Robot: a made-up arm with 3 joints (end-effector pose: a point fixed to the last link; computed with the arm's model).
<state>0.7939 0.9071 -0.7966</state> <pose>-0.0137 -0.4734 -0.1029 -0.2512 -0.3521 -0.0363 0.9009</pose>
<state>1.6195 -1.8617 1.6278</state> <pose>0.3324 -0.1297 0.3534 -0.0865 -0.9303 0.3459 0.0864</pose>
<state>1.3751 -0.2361 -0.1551</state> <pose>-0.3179 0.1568 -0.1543 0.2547 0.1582 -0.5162 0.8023</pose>
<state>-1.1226 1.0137 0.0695</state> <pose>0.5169 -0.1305 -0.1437 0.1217 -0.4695 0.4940 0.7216</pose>
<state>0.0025 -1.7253 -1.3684</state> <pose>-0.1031 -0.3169 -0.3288 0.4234 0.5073 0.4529 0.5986</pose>
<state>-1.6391 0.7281 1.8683</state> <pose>-0.1263 -0.1413 -0.3063 0.2352 -0.0120 -0.0030 0.9719</pose>
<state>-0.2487 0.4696 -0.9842</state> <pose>0.4935 -0.3302 0.0042 -0.1606 -0.3109 0.5379 0.7669</pose>
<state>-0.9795 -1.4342 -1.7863</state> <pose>0.3353 -0.2087 -0.3943 0.1277 0.5018 0.7982 0.3078</pose>
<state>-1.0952 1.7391 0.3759</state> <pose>0.5164 0.0779 -0.1558 0.3933 -0.6127 0.3619 0.5822</pose>
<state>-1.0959 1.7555 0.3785</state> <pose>0.5168 0.0831 -0.1528 0.3984 -0.6154 0.3607 0.5766</pose>
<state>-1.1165 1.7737 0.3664</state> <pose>0.5196 0.0938 -0.1428 0.4032 -0.6184 0.3701 0.5640</pose>
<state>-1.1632 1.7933 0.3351</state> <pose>0.5243 0.1119 -0.1242 0.4075 -0.6213 0.3926 0.5420</pose>
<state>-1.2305 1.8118 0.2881</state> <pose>0.5284 0.1362 -0.0989 0.4110 -0.6235 0.4245 0.5120</pose>
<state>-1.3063 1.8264 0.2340</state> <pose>0.5295 0.1632 -0.0714 0.4136 -0.6242 0.4589 0.4783</pose>
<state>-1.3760 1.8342 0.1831</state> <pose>0.5275 0.1878 -0.0469 0.4146 -0.6234 0.4893 0.4472</pose>
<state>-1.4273 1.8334 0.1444</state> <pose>0.5246 0.2049 -0.0300 0.4135 -0.6217 0.5116 0.4253</pose>
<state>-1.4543 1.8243 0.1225</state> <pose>0.5233 0.2121 -0.0224 0.4101 -0.6195 0.5245 0.4158</pose>
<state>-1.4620 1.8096 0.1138</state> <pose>0.5241 0.2115 -0.0220 0.4051 -0.6174 0.5305 0.4163</pose>
